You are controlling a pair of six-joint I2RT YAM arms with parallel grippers.
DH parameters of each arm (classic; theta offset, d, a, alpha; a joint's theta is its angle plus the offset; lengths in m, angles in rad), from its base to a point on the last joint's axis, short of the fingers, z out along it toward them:
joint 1: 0 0.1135 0.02 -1.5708
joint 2: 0 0 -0.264 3.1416
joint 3: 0.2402 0 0.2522 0
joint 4: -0.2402 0 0.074 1.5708
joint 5: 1.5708 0 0 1.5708
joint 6: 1.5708 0.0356 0 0
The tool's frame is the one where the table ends.
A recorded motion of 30 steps. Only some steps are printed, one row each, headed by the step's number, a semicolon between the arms.
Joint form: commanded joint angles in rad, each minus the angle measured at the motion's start. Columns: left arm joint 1, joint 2, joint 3, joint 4, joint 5, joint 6; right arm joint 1, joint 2, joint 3, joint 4, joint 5, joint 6.
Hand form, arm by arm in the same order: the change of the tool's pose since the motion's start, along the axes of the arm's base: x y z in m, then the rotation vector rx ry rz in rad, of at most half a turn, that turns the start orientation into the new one. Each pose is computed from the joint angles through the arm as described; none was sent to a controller.
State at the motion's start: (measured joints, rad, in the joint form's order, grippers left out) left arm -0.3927 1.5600 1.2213 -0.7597 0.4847 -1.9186; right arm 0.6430 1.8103 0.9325 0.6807 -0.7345 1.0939
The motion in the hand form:
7: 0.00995 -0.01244 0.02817 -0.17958 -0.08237 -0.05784; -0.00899 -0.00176 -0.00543 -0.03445 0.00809 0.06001
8: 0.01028 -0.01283 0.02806 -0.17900 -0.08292 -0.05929; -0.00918 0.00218 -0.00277 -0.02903 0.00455 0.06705
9: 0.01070 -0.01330 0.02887 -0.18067 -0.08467 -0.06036; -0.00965 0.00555 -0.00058 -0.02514 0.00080 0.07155
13: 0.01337 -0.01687 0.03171 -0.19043 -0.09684 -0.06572; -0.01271 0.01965 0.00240 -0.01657 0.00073 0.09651
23: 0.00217 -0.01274 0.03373 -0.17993 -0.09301 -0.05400; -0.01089 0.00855 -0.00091 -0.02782 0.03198 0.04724
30: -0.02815 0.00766 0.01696 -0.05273 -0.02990 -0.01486; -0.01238 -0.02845 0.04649 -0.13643 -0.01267 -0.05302
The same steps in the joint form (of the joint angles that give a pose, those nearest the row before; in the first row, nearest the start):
7: -0.0106 -0.0004 0.0670 0.0970 0.1384 -0.0354; 0.0074 -0.0188 -0.0240 -0.0541 -0.0462 -0.0466
8: -0.0113 0.0015 0.0686 0.0970 0.1381 -0.0342; 0.0161 -0.0159 -0.0113 -0.0553 -0.0452 -0.0428
9: -0.0120 0.0029 0.0725 0.0970 0.1389 -0.0345; 0.0241 -0.0141 -0.0014 -0.0563 -0.0421 -0.0402
13: -0.0185 0.0124 0.0886 0.1085 0.1412 -0.0394; 0.0581 0.0048 0.0314 -0.0565 -0.0350 -0.0278
23: -0.0220 -0.0325 0.0544 0.0950 0.1260 -0.0488; 0.0343 -0.0128 0.0011 -0.0610 -0.0121 -0.0070
30: -0.0090 -0.1316 -0.0668 -0.0099 0.0353 -0.0144; -0.0396 -0.2109 0.0412 -0.4163 0.0456 -0.1451

